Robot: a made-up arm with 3 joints. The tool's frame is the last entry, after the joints. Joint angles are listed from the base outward. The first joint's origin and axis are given. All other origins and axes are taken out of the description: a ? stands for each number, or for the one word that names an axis. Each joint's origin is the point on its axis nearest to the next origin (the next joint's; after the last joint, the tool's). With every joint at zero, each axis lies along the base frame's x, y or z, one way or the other. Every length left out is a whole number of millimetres.
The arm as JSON. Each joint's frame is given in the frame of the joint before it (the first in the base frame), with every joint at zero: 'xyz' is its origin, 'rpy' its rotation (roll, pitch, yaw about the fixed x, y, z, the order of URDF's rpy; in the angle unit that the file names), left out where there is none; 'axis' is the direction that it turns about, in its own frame. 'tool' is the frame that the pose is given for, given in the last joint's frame.
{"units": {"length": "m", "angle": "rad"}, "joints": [
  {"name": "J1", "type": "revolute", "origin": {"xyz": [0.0, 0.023, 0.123]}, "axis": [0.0, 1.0, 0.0]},
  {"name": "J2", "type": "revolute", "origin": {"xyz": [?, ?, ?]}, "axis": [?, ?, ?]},
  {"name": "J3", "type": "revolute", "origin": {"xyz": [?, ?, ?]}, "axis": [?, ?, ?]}
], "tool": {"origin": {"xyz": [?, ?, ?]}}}
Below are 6 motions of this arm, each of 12 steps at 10 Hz.
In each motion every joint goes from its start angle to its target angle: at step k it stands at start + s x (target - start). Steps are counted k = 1, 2, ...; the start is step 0. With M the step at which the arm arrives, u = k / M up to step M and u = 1 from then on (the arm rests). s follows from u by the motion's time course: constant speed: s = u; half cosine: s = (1 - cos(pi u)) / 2; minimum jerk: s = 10 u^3 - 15 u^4 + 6 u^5.
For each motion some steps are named. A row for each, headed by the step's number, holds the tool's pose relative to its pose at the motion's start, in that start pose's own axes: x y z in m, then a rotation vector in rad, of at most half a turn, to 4 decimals.
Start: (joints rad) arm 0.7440 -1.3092 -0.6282
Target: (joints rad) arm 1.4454 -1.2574 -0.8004
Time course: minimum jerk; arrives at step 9
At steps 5, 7, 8, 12:
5: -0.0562 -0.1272 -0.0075 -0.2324 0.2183 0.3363
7: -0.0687 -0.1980 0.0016 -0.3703 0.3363 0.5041
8: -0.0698 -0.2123 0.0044 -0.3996 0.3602 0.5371
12: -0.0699 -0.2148 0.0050 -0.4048 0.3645 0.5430

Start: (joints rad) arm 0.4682 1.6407 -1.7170
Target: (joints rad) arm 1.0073 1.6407 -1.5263
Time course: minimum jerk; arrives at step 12
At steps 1, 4, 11, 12:
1: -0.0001 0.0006 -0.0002 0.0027 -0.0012 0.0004
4: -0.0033 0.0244 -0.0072 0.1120 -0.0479 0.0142
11: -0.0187 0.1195 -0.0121 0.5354 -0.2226 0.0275
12: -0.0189 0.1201 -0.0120 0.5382 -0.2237 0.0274

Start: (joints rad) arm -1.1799 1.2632 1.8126
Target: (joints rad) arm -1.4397 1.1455 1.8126
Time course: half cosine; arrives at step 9
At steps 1, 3, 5, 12:
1: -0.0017 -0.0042 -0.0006 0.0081 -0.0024 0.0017
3: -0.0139 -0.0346 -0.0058 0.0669 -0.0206 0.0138
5: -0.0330 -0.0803 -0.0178 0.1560 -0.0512 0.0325
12: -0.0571 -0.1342 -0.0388 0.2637 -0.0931 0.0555

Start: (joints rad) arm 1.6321 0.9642 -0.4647
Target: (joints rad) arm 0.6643 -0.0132 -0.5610
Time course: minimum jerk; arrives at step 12
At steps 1, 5, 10, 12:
1: 0.0009 -0.0009 -0.0010 -0.0063 -0.0023 0.0014
5: 0.0735 -0.0604 -0.0590 -0.4086 -0.2032 0.0578
10: 0.2735 -0.1430 -0.0952 -0.9773 -0.7664 -0.0271
12: 0.2867 -0.1456 -0.0936 -1.0007 -0.8053 -0.0393

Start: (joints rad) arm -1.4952 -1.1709 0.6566
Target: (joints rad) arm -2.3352 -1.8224 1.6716
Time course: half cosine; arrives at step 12
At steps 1, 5, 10, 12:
1: -0.0023 0.0066 -0.0048 -0.0169 -0.0228 -0.0035
5: -0.0250 0.1283 -0.1299 -0.3866 -0.4575 -0.0203
10: 0.0296 0.2162 -0.3688 -1.0024 -0.9435 0.1910
12: 0.0411 0.2167 -0.3947 -1.0723 -0.9796 0.2357

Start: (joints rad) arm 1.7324 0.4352 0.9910
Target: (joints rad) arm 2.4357 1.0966 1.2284
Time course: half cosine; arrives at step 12
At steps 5, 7, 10, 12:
5: 0.0967 0.0557 0.0848 0.0055 0.1343 -0.2798
7: 0.1778 0.0958 0.1248 -0.0358 0.2103 -0.4860
10: 0.2831 0.1413 0.1487 -0.1328 0.2793 -0.7290
12: 0.3074 0.1509 0.1505 -0.1612 0.2914 -0.7818

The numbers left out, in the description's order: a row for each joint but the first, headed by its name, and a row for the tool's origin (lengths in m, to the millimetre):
J2: xyz -0.364 0.0 -0.154, axis 1.0 0.0 0.0
J3: xyz 0.0 0.075 -0.069, axis 0.0 -1.0 0.0
tool: xyz -0.011 0.0 0.151

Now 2 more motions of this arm.
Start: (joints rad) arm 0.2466 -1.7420 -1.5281
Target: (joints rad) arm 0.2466 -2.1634 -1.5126
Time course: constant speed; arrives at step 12
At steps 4, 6, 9, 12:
4: 0.0092 -0.0078 -0.0005 -0.0064 -0.0052 -0.1403
6: 0.0134 -0.0122 -0.0007 -0.0098 -0.0077 -0.2105
9: 0.0191 -0.0192 -0.0010 -0.0153 -0.0115 -0.3157
12: 0.0240 -0.0267 -0.0013 -0.0212 -0.0153 -0.4209

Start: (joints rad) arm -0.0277 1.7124 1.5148
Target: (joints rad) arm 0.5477 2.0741 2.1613
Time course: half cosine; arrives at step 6
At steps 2, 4, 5, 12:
2: -0.0276 0.0818 -0.0008 -0.1438 -0.1880 -0.0869
4: -0.0716 0.2435 -0.0564 -0.4653 -0.5933 -0.1879
5: -0.0821 0.2965 -0.0937 -0.5918 -0.7486 -0.1991
12: -0.0850 0.3145 -0.1094 -0.6391 -0.8062 -0.1996

